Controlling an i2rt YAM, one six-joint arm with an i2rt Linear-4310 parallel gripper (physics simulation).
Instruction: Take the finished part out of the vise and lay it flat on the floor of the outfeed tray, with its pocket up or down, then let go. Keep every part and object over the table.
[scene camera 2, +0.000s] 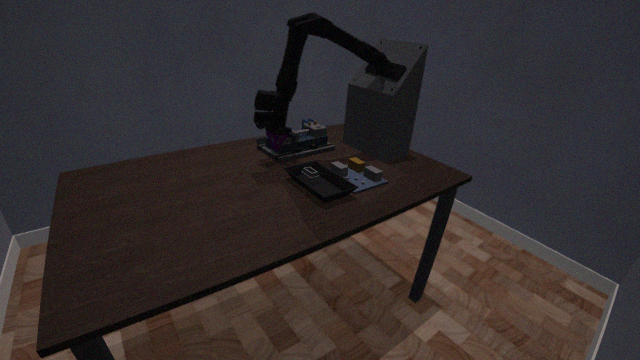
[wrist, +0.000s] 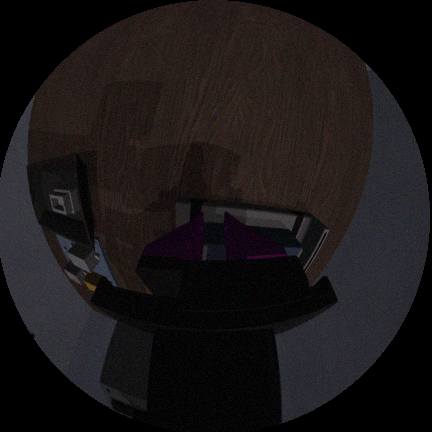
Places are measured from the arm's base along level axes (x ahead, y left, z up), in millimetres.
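Pixels of known places: gripper, between the fingertips: (scene camera 2: 274, 149) (wrist: 213, 217); arm's base, origin of its link: (scene camera 2: 385, 69).
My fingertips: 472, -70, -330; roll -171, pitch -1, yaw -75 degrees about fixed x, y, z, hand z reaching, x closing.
For each thing: its top centre in the pictures, then the offset to it from my fingertips, as dx, dy, dz.
- vise, centre of its top: (wrist: 238, 331) (scene camera 2: 297, 127) -137, -72, +57
- small grey piece, centre of its top: (wrist: 56, 203) (scene camera 2: 310, 169) -35, +235, +5
- blue plate, centre of its top: (wrist: 81, 259) (scene camera 2: 354, 175) -206, +271, -34
- yellow block, centre of its top: (wrist: 93, 288) (scene camera 2: 357, 160) -249, +222, +2
The vise (scene camera 2: 300, 145) (wrist: 270, 217) stands on its grey base near the table's back edge. My gripper (scene camera 2: 276, 141) (wrist: 213, 217) has its magenta fingers drawn close together over the left end of the vise, with a narrow gap. Part of the vise shows through this gap in the wrist view, and I see no part held there. The finished part in the vise cannot be made out; the fingers and gripper body hide much of the vise. The black outfeed tray (scene camera 2: 327, 188) (wrist: 49, 175) holds a small grey piece (scene camera 2: 310, 172) (wrist: 60, 201) with a light-edged square opening.
A blue plate (scene camera 2: 367, 184) (wrist: 104, 260) beside the tray carries two grey blocks (scene camera 2: 339, 168) (scene camera 2: 373, 173) and a yellow block (scene camera 2: 356, 164) (wrist: 94, 281). The tall grey pedestal (scene camera 2: 377, 117) bearing the arm stands behind them. Blue hoses (scene camera 2: 307, 121) show at the vise's right end.
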